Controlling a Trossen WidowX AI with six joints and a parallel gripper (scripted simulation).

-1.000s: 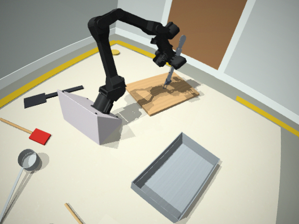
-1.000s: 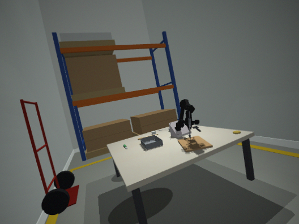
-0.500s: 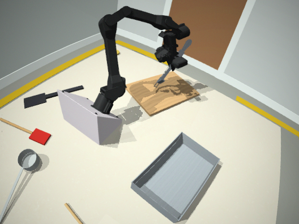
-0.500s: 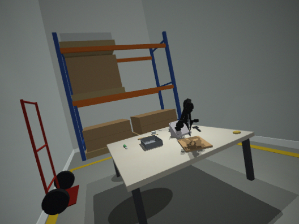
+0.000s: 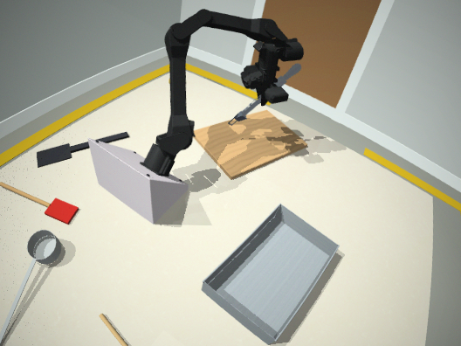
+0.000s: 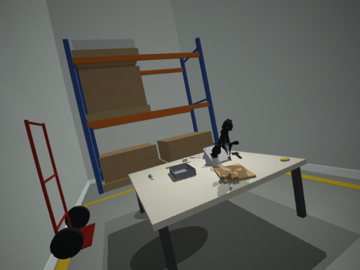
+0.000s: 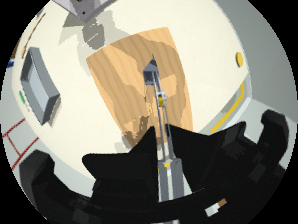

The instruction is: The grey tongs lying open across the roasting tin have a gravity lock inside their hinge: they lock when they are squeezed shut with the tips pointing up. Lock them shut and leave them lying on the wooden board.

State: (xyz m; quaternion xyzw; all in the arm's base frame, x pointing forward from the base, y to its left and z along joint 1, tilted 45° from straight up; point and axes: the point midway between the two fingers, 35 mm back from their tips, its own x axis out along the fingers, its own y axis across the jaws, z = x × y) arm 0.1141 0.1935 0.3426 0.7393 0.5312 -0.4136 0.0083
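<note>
Now: gripper tip 150 mm above the wooden board. From my gripper tip the other things lie so: roasting tin (260 mm ahead, 420 mm to the right, 130 mm below); yellow disc (460 mm behind, 160 mm to the left, 150 mm below); black spatula (440 mm behind, 410 mm to the right, 150 mm below).
</note>
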